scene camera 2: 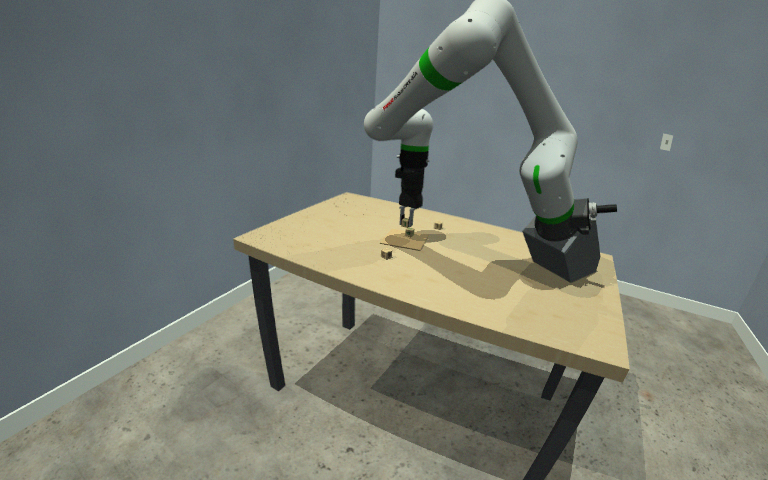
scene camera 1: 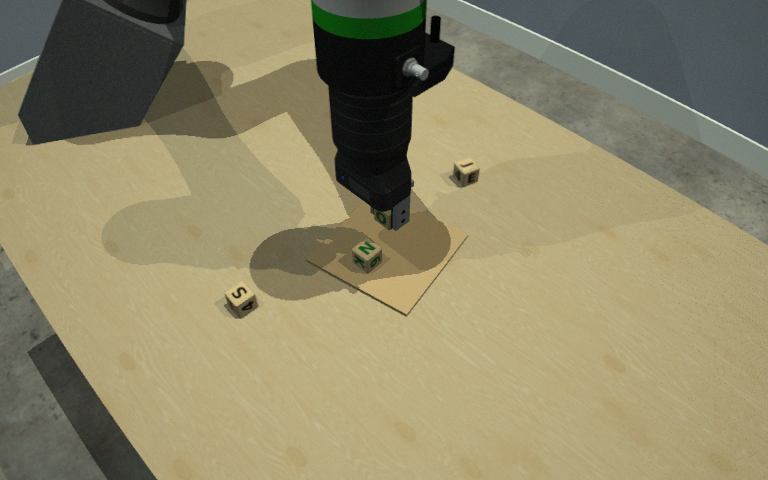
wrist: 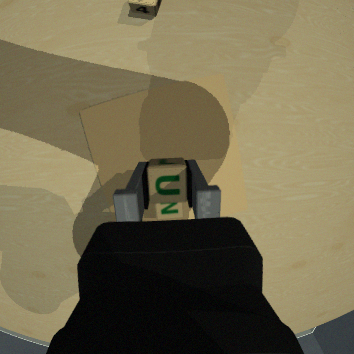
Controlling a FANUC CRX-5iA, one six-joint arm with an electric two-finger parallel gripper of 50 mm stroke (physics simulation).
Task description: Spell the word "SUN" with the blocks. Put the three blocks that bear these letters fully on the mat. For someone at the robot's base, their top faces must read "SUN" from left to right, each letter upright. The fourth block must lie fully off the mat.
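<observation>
My gripper (scene camera 1: 390,217) (scene camera 2: 406,221) (wrist: 166,174) is shut on the U block (scene camera 1: 381,217) (scene camera 2: 405,223) (wrist: 167,183). It holds it above the mat (scene camera 1: 407,297) (scene camera 2: 419,246) (wrist: 215,87), with the green U on top and a green O on one side. The N block (scene camera 1: 367,256) (scene camera 2: 409,232) (wrist: 170,210) sits on the mat, green N up, partly hidden behind the held block in the wrist view. The S block (scene camera 1: 241,300) (scene camera 2: 437,225) lies off the mat, black S up.
The fourth block (scene camera 1: 466,172) (scene camera 2: 386,254) (wrist: 143,8) lies off the mat on the opposite side from the S block; its top letter looks like J, with an E on one side. The robot's dark base (scene camera 1: 104,73) (scene camera 2: 566,249) stands at one end of the table (scene camera 1: 481,396) (scene camera 2: 453,305).
</observation>
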